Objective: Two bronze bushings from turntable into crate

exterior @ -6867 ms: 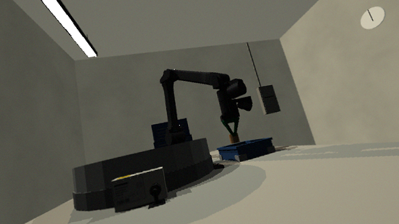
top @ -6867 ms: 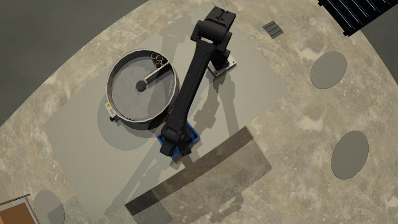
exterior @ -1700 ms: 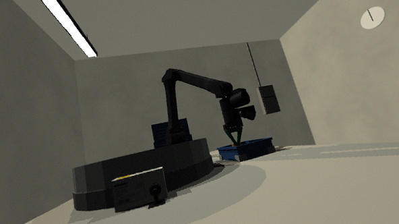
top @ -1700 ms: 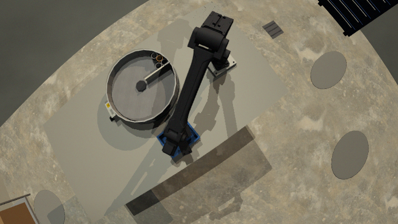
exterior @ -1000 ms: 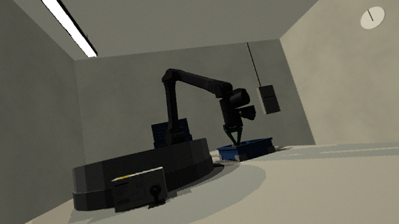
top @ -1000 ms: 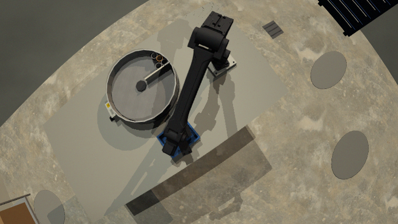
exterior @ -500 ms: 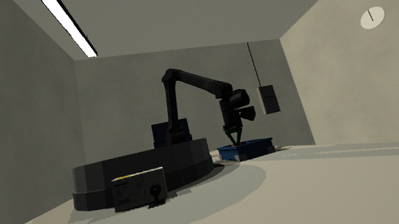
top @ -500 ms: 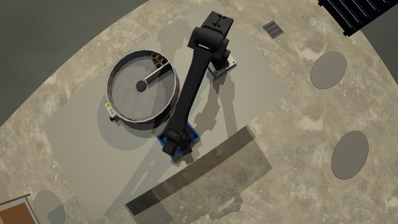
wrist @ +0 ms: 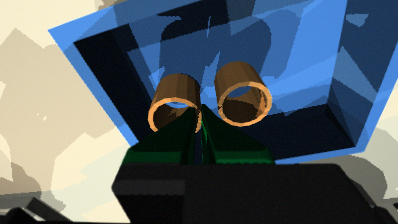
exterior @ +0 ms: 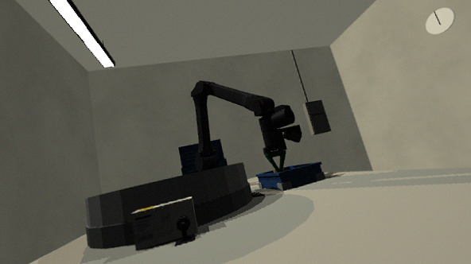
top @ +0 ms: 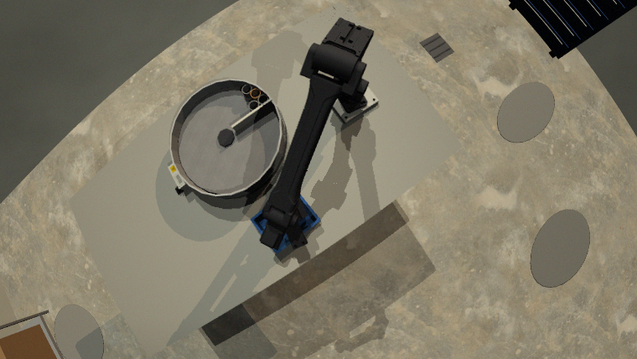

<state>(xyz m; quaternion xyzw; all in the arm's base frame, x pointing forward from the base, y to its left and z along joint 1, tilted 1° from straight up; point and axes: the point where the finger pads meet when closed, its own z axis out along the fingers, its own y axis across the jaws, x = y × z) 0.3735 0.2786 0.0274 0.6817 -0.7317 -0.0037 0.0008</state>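
Right now my hand is 3 cm short of the blue crate, 2 cm above it and 1 cm to the right of it. The rest, counted from my hand: turntable 34 cm to the right, 9 cm ahead, 1 cm above.
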